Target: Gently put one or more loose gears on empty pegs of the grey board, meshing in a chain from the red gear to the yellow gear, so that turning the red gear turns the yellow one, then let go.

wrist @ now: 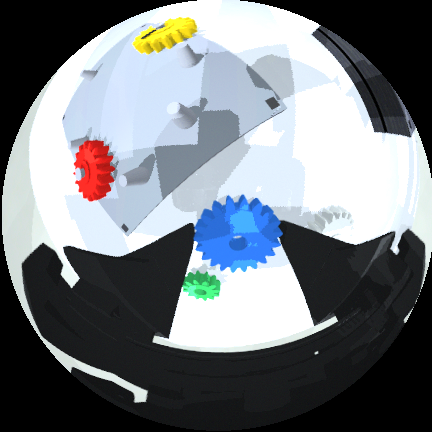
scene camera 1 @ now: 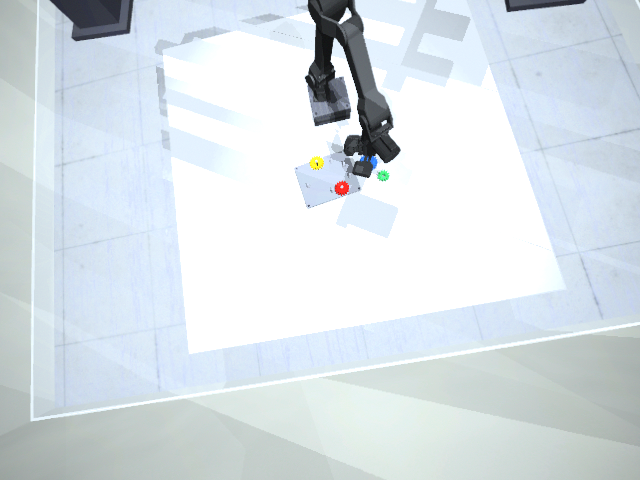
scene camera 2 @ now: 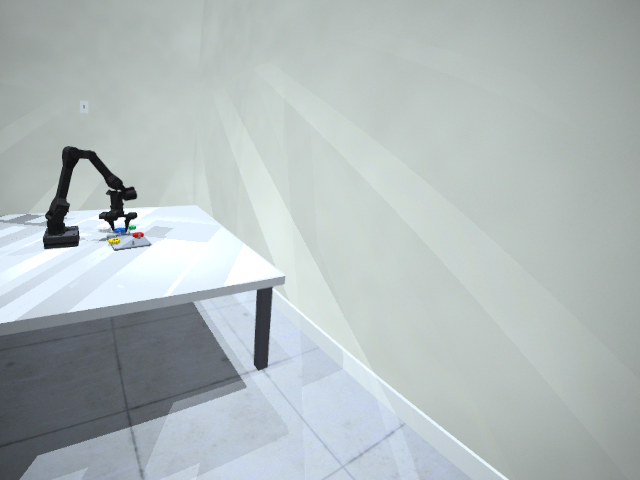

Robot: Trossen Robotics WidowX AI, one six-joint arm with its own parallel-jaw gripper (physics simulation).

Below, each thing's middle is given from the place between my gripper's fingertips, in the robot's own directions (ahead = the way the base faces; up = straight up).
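Scene:
Small green gear [wrist: 201,285]: my hand is 60 mm short of it and 60 mm to the right of it. Counted from my hand, the blue gear [wrist: 258,226] is 10 mm to the left; the white gear [wrist: 336,221] is 50 mm to the left and 80 mm behind; the red gear [wrist: 92,156] is 90 mm to the right, 100 mm ahead and 10 mm above.

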